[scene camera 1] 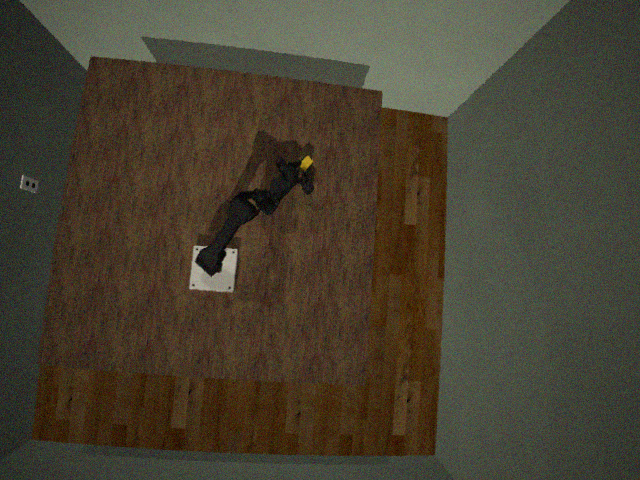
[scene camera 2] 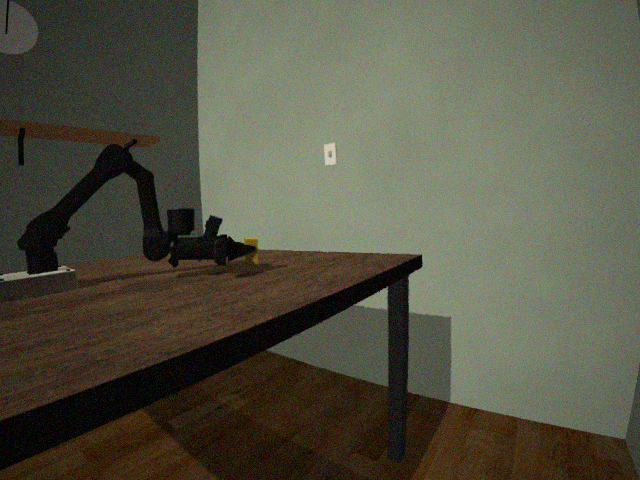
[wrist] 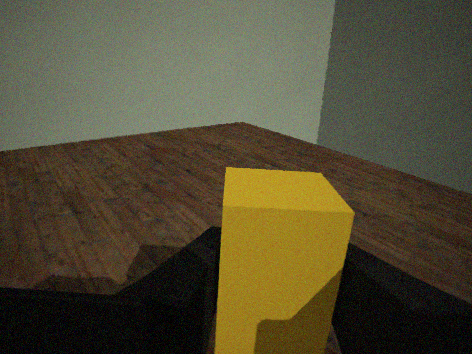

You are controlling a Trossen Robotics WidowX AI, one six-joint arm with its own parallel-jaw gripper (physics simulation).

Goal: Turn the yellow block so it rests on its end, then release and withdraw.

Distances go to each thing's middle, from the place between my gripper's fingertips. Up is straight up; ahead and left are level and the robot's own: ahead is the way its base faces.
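I see the yellow block (wrist: 284, 237), and counted from my hand it is 1 cm to the left, 1 cm behind and 1 cm below.
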